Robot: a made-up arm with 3 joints. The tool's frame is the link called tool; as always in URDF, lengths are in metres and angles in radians.
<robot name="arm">
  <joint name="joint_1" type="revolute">
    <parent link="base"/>
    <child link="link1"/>
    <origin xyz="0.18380 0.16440 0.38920" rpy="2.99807 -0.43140 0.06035"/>
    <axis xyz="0 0 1"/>
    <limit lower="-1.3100" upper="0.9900"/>
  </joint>
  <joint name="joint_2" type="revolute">
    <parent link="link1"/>
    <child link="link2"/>
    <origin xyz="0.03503 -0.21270 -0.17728" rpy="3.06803 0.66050 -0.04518"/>
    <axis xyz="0 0 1"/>
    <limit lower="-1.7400" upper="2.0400"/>
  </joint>
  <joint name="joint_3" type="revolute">
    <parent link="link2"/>
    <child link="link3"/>
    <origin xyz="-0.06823 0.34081 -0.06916" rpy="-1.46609 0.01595 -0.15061"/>
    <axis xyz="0 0 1"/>
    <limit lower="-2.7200" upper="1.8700"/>
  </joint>
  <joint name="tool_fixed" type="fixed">
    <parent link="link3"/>
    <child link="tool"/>
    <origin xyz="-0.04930 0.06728 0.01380" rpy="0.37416 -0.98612 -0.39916"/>
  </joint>
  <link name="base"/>
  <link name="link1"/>
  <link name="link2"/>
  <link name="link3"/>
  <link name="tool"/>
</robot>
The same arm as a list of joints. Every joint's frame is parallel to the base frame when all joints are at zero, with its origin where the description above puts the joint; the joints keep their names.
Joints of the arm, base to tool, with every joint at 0 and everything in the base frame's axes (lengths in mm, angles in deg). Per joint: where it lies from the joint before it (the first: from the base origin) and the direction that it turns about. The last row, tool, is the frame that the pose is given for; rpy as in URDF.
joint_1: axis 0.421719 -0.117805 -0.899041 offset 183.8 164.4 389.2
joint_2: axis -0.88937 0.104497 0.445085 offset -43 233.7 146.4
joint_3: axis 0 1 0 offset 38.7 317.5 -152.6
tool: offset 36.9 13.8 -74.8 rpy -153.01 -33.38 86.94
Joint limits (deg, base to tool): -75.06..56.72 -99.69..116.88 -155.84..107.14

